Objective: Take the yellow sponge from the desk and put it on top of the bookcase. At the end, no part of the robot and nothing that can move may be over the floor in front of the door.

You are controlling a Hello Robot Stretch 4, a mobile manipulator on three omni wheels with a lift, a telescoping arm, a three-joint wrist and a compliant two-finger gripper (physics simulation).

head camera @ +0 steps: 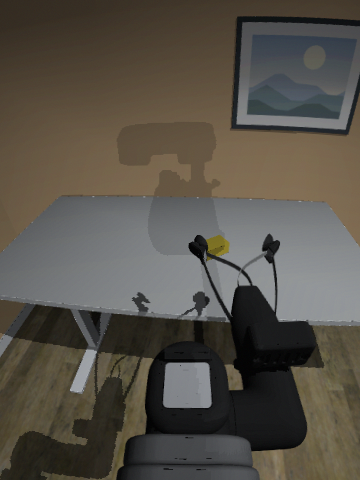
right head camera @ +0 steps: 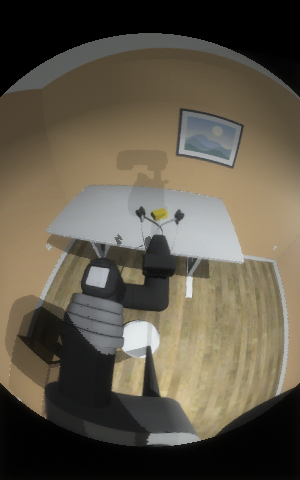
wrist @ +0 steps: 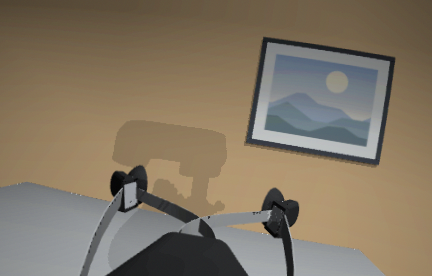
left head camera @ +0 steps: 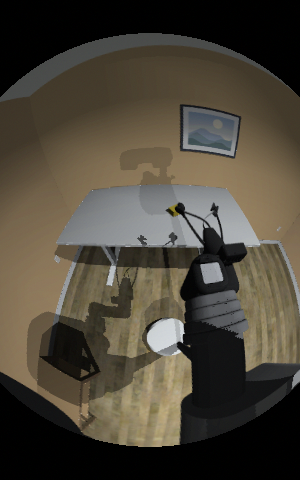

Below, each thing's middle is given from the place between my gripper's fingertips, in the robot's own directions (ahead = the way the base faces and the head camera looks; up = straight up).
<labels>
I see the framed mountain picture (head camera: 289, 75) 800 mm ahead of my hand, 400 mm to the right of it and 260 mm above it.
</labels>
